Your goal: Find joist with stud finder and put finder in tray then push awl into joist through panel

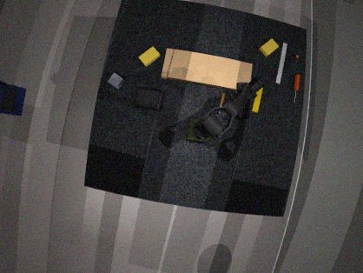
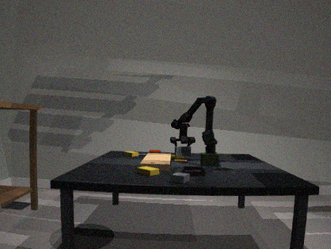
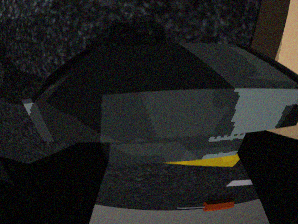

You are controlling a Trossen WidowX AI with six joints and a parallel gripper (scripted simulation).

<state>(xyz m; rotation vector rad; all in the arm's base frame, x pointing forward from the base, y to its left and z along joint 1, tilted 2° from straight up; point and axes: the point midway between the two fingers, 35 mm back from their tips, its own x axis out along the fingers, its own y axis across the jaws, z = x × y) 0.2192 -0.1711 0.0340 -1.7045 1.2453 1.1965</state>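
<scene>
Now: gripper tip 10 mm short of the dark grey stud finder and 10 mm to the right of it. From my gripper tip the other things lie so: white bar (380 mm ahead, 200 mm to the right, 70 mm below); yellow bar (80 mm ahead, 100 mm to the right, 70 mm below); awl (30 mm behind, 110 mm to the left, 70 mm below).
</scene>
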